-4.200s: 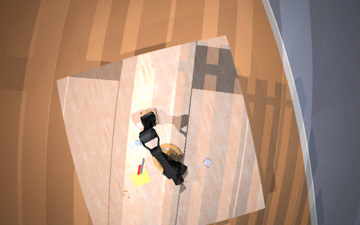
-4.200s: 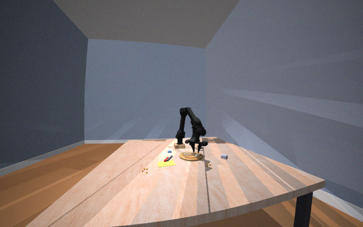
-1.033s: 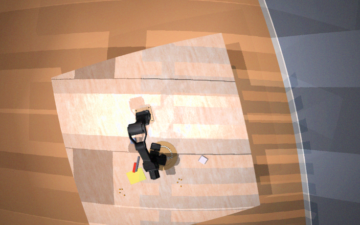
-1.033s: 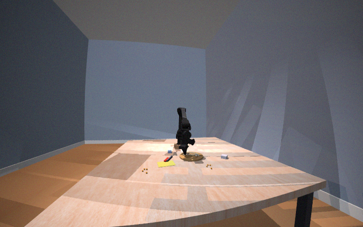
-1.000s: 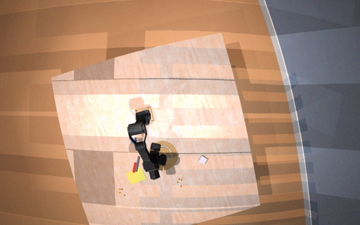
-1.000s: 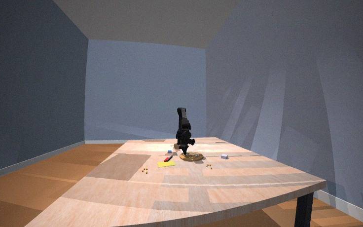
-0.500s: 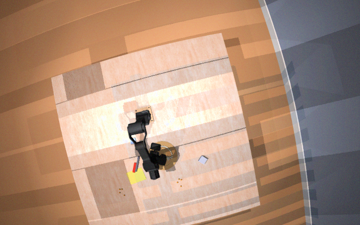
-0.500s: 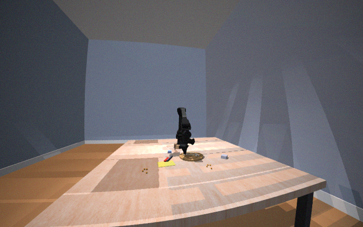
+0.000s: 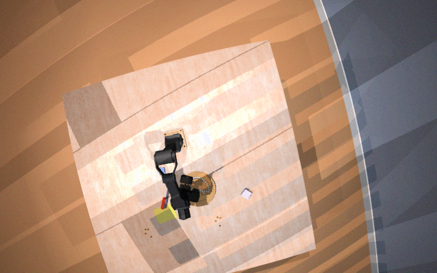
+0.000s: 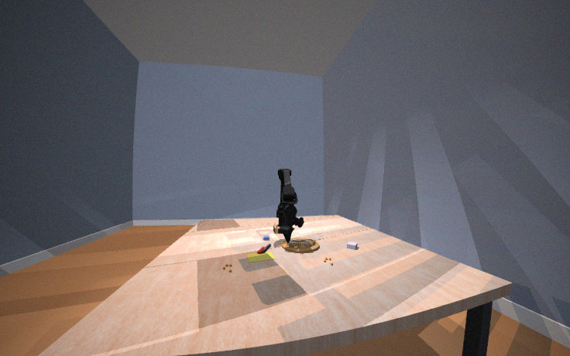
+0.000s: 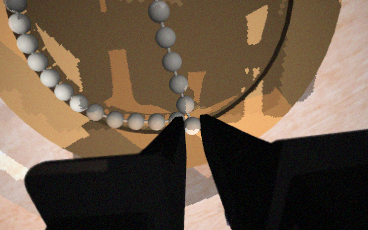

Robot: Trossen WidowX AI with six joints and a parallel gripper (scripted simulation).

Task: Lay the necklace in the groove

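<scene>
Now: the round bead board 20 mm ahead of my gripper tip, 60 mm to the left of it and 10 mm below it. Also, from my gripper tip: blue block (150 mm behind, 80 mm to the right, 10 mm below); then yellow note (90 mm ahead, 170 mm to the right, 20 mm below); then red marker (20 mm ahead, 140 mm to the right, 10 mm below).
</scene>
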